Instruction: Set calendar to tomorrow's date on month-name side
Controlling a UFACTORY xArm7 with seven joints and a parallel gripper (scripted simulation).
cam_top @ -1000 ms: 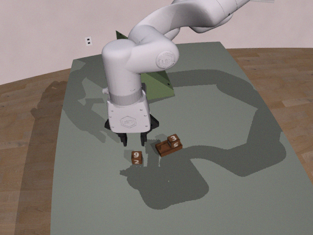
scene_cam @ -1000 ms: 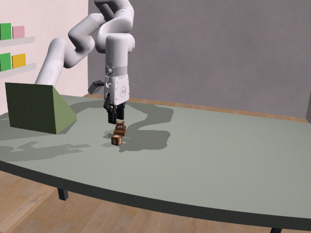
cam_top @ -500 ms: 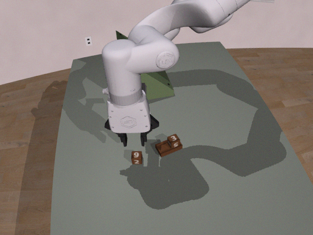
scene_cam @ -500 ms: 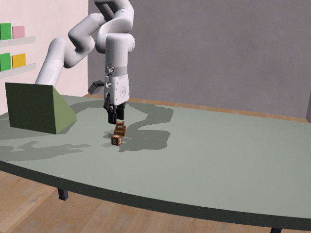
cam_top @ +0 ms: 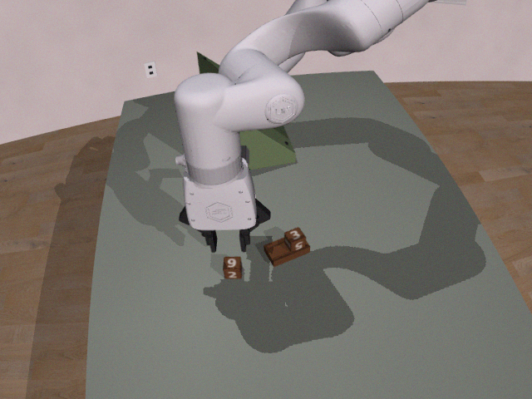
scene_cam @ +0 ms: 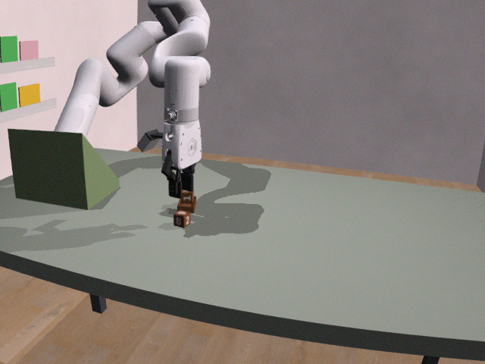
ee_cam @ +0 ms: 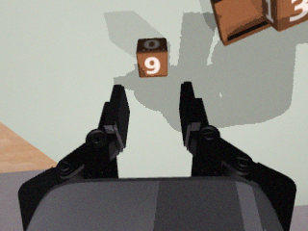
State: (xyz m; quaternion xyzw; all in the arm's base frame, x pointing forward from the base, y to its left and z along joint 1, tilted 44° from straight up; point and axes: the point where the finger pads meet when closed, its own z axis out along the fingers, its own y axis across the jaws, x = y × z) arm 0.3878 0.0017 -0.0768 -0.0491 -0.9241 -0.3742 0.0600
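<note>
The brown cube is 80 mm below my hand. Also, from my hand: tray 100 mm to the left, 90 mm below, 30 mm behind.
</note>
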